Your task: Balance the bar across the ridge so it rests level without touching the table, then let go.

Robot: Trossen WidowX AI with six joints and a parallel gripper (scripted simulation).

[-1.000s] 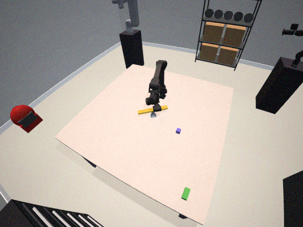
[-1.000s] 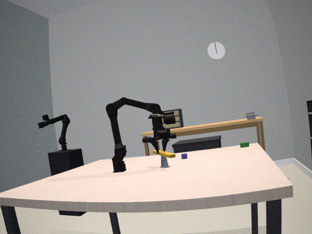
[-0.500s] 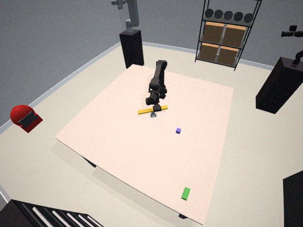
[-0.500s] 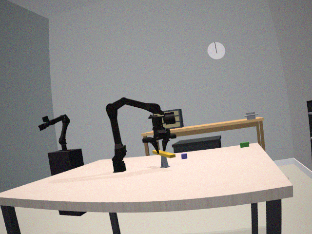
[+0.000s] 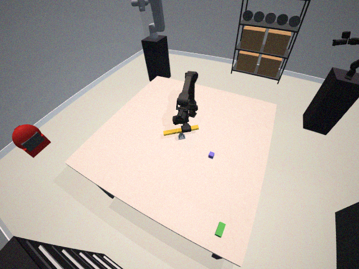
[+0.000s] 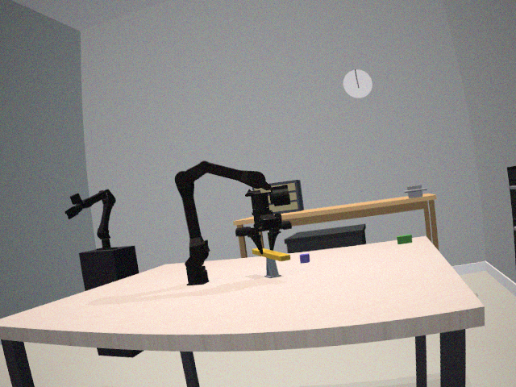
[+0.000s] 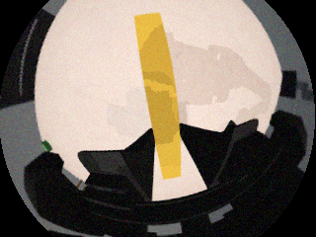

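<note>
Now: the yellow bar 2 cm ahead of my gripper tip and 2 cm to the right of it. Also, from my gripper tip: green block 49 cm ahead, 44 cm to the left, 6 cm below; then purple cube 8 cm ahead, 24 cm to the left, 6 cm below.
</note>
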